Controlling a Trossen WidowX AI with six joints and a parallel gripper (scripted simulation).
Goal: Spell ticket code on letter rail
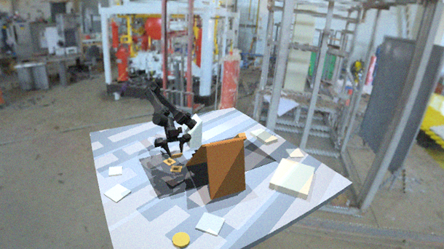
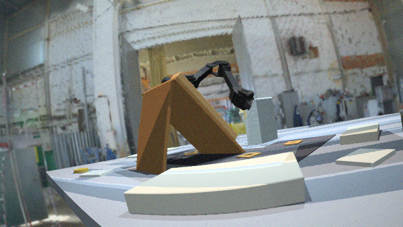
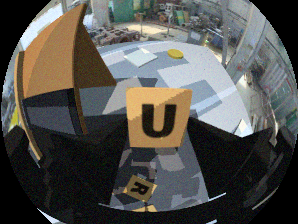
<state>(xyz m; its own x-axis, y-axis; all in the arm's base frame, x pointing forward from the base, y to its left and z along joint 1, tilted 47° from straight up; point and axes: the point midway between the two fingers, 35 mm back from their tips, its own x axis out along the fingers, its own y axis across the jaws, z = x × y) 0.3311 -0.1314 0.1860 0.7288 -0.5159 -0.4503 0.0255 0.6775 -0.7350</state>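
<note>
Right now my gripper tip is 60 mm past the white ticket, 180 mm to the right of it and 80 mm above it. Round my gripper tip: dark mat (150 mm behind, 240 mm to the left, 160 mm below); then yellow letter tile (right at my gripper tip); then cream box (250 mm ahead, 600 mm to the left, 140 mm below).
</note>
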